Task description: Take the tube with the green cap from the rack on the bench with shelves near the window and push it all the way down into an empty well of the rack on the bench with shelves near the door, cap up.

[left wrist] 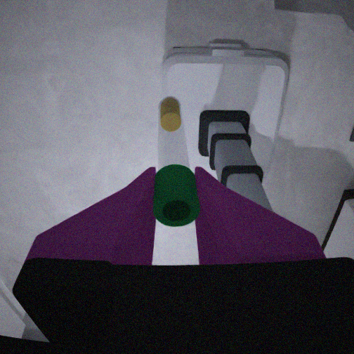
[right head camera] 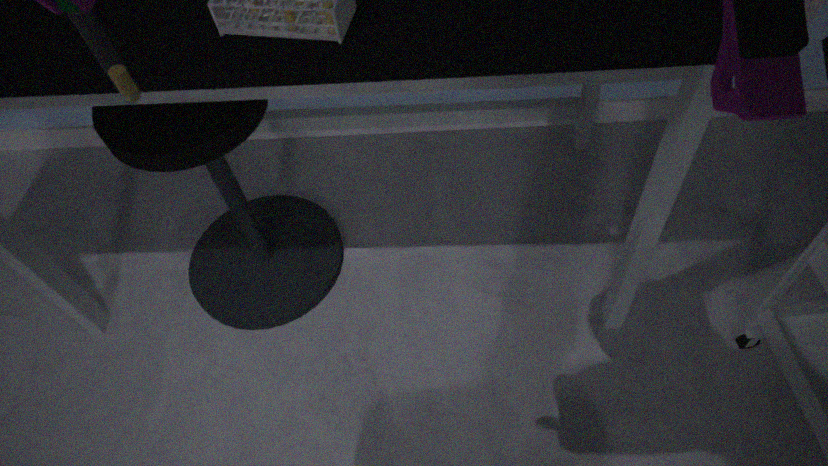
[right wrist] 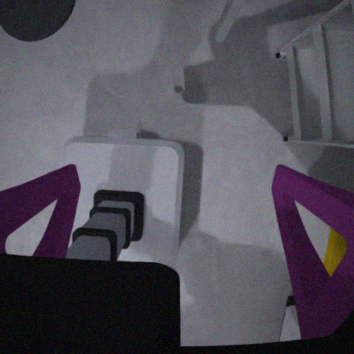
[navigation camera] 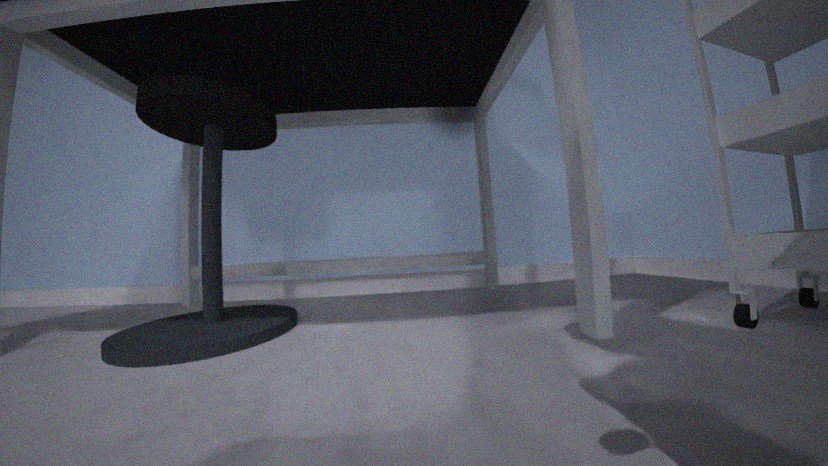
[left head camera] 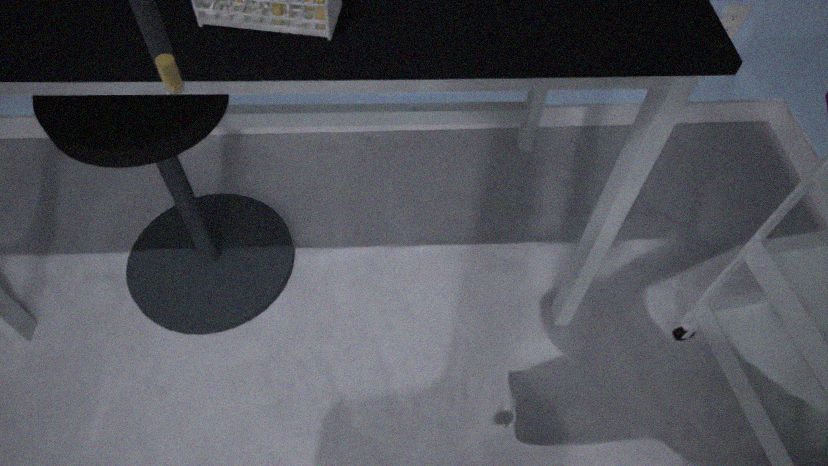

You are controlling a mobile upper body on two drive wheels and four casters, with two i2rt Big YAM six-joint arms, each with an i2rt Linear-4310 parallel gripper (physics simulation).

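Frame: origin at the left arm's base, x ahead, y right, z down, level; millimetres.
Seen in the pictures: left gripper, between the fingertips: (right head camera: pixel 76 8); right gripper, between the fingertips: (right head camera: pixel 823 88).
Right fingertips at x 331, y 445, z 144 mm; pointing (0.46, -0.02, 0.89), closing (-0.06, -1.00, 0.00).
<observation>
Pixels of each thing's middle, then the offset from my right fingertips to it. Level surfaces: height alone.
- green-capped tube, middle of its body: (left head camera: pixel 154 33) (right head camera: pixel 101 46) dx +128, dy -439, dz +55 mm
- white tube rack, middle of its body: (right head camera: pixel 284 5) dx +573, dy -455, dz +323 mm
- black bench top, height of its surface: dz +351 mm
My left gripper (left wrist: pixel 175 178) is shut on the green-capped tube (left head camera: pixel 155 34) (right head camera: pixel 95 40) (left wrist: pixel 175 187), gripping it at the cap. The tube's yellowish lower end points down and away from the fingers in the left wrist view. In both head views the tube hangs at the upper left, left of a white tube rack (left head camera: pixel 263 21) (right head camera: pixel 278 27). That rack stands on the black bench top (left head camera: pixel 463 40) (right head camera: pixel 492 40), cut off by the upper edge of both views. My right gripper (right wrist: pixel 175 175) is open and empty, above the robot's base. Which bench this is cannot be told.
A round stool (left head camera: pixel 208 289) (right head camera: pixel 263 289) (navigation camera: pixel 211 231) stands partly under the bench. A pale bench leg (left head camera: pixel 614 202) (right head camera: pixel 660 202) (navigation camera: pixel 585 202) is at the right. Beyond it stands a white wheeled cart (left head camera: pixel 735 347) (right wrist: pixel 295 95) (navigation camera: pixel 715 121).
</observation>
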